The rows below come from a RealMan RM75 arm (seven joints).
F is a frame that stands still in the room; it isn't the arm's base.
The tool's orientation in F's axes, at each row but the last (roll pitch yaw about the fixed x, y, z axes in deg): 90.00, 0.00, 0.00; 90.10, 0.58, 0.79; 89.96, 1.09, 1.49; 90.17, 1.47, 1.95; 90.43, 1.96, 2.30; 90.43, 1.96, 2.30; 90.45, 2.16, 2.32; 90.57, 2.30, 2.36; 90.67, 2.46, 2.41
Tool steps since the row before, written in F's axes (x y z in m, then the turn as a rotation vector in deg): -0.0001, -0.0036, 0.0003, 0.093, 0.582, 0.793; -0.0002, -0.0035, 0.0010, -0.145, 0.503, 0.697; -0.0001, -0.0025, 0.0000, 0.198, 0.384, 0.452; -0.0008, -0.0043, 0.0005, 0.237, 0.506, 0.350; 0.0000, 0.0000, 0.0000, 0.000, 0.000, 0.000; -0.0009, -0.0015, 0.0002, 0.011, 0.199, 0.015; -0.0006, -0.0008, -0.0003, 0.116, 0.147, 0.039; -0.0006, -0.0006, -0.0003, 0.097, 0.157, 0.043; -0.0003, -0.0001, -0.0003, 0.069, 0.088, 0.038
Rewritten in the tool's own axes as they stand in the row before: -0.0001, 0.0003, 0.0036, 0.093, 0.793, -0.582; -0.0003, 0.0010, 0.0035, -0.145, 0.695, -0.506; -0.0002, 0.0000, 0.0025, 0.199, 0.456, -0.378; -0.0010, 0.0005, 0.0043, 0.245, 0.355, -0.499; 0.0000, 0.0000, 0.0000, 0.000, 0.000, 0.000; -0.0010, 0.0002, 0.0015, 0.018, 0.014, -0.199; -0.0006, -0.0003, 0.0008, 0.120, 0.042, -0.143; -0.0006, -0.0003, 0.0006, 0.102, 0.046, -0.153; -0.0003, -0.0003, 0.0001, 0.071, 0.040, -0.085
